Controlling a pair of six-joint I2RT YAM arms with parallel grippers.
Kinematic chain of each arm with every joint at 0, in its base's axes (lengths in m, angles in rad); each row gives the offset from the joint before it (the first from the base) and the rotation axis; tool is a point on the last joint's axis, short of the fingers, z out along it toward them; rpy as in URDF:
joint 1: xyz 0 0 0.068 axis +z
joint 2: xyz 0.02 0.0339 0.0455 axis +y
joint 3: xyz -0.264 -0.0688 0 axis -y
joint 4: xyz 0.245 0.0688 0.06 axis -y
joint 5: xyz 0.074 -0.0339 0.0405 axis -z
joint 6: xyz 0.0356 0 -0.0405 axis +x
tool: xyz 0 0 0 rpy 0 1.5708 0
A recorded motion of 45 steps. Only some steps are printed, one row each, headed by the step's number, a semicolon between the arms.
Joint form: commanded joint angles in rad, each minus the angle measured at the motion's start. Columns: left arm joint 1, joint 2, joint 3, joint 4, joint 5, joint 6; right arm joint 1, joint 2, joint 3, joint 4, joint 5, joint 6.
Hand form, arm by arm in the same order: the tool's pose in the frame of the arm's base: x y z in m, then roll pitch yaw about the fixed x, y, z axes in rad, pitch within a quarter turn. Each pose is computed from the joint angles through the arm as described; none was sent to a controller.
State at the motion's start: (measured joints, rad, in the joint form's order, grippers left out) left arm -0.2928 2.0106 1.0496 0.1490 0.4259 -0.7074; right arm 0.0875 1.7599 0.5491 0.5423 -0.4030 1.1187
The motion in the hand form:
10: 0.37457 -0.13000 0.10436 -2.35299 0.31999 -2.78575; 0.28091 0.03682 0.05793 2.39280 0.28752 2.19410
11: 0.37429 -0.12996 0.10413 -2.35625 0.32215 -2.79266; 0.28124 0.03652 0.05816 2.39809 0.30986 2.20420
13: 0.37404 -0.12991 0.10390 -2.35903 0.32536 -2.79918; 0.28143 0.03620 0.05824 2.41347 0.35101 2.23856
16: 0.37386 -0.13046 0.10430 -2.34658 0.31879 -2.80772; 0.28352 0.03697 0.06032 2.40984 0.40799 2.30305
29: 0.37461 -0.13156 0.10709 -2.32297 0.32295 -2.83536; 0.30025 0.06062 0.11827 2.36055 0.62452 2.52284
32: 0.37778 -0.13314 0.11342 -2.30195 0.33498 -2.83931; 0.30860 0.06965 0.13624 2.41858 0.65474 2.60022
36: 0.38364 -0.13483 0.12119 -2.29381 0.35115 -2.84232; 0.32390 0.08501 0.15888 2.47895 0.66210 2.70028
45: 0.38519 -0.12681 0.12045 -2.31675 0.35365 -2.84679; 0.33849 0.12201 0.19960 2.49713 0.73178 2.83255
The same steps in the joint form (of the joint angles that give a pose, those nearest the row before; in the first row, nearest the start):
10: -0.0027 0.0164 0.0111 -0.0172 0.0183 0.0164; 0.0237 0.1232 -0.0461 0.0473 0.2499 -0.1106
11: -0.0027 0.0164 0.0111 -0.0206 0.0194 0.0240; 0.0237 0.1232 -0.0462 0.0507 0.2594 -0.1324
13: -0.0027 0.0164 0.0107 -0.0225 0.0202 0.0317; 0.0237 0.1232 -0.0462 0.0523 0.2689 -0.1839
16: -0.0027 0.0164 0.0111 -0.0214 0.0385 0.0320; 0.0236 0.1232 -0.0442 0.0736 0.2537 -0.2632
29: -0.0019 0.0141 0.0168 -0.0214 0.0744 0.0500; 0.0889 -0.0542 0.0462 -0.0599 0.2052 -0.4868
32: -0.0023 0.0084 0.0321 -0.0217 0.0885 0.0511; 0.1144 -0.0874 0.1221 -0.1900 0.2239 -0.5417
36: -0.0019 0.0073 0.0645 -0.0412 0.0908 0.0584; 0.1507 -0.0893 0.2521 -0.3563 0.2281 -0.5913
45: 0.0179 0.0069 0.0691 -0.0702 0.0881 0.0874; 0.2422 -0.0900 0.4257 -0.4944 0.2384 -0.6523

